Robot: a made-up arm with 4 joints. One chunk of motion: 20 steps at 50 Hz.
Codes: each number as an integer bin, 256 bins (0 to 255) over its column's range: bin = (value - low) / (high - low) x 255, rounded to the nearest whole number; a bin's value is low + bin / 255 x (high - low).
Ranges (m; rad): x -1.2..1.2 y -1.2..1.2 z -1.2..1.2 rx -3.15..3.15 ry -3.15..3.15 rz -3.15..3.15
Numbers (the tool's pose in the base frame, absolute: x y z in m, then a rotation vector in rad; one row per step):
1: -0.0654 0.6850 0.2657 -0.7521 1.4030 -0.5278
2: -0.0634 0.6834 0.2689 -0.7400 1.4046 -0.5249
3: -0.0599 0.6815 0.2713 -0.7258 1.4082 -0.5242
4: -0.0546 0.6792 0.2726 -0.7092 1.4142 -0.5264
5: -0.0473 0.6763 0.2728 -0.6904 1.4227 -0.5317
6: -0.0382 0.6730 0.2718 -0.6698 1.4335 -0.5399
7: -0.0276 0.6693 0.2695 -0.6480 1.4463 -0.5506
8: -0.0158 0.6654 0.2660 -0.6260 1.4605 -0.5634
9: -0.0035 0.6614 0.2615 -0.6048 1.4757 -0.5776
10: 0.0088 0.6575 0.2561 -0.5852 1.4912 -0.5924
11: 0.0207 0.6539 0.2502 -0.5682 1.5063 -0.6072
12: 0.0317 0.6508 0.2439 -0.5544 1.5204 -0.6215
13: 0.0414 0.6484 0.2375 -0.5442 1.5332 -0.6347
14: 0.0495 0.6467 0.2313 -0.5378 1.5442 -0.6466
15: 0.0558 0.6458 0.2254 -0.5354 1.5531 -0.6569
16: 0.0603 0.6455 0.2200 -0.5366 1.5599 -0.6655
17: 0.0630 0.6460 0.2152 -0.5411 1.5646 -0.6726
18: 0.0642 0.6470 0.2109 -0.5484 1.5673 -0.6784
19: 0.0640 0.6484 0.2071 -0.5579 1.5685 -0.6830
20: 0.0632 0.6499 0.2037 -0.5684 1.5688 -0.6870
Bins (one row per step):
1: 121 200 156 97 184 106
2: 121 200 156 98 184 106
3: 121 200 156 98 184 106
4: 122 200 156 99 185 106
5: 122 199 156 100 185 106
6: 123 199 156 100 186 106
7: 125 199 156 101 186 105
8: 126 198 156 102 187 105
9: 127 198 155 103 187 104
10: 128 197 155 104 188 104
11: 130 197 154 105 188 103
12: 131 197 153 105 189 102
13: 132 196 153 105 190 102
14: 133 196 152 106 190 101
15: 133 196 151 106 190 101
16: 134 196 151 106 191 101
17: 134 196 150 106 191 100
18: 134 196 150 105 191 100
19: 134 196 150 105 191 100
20: 134 197 149 104 191 100

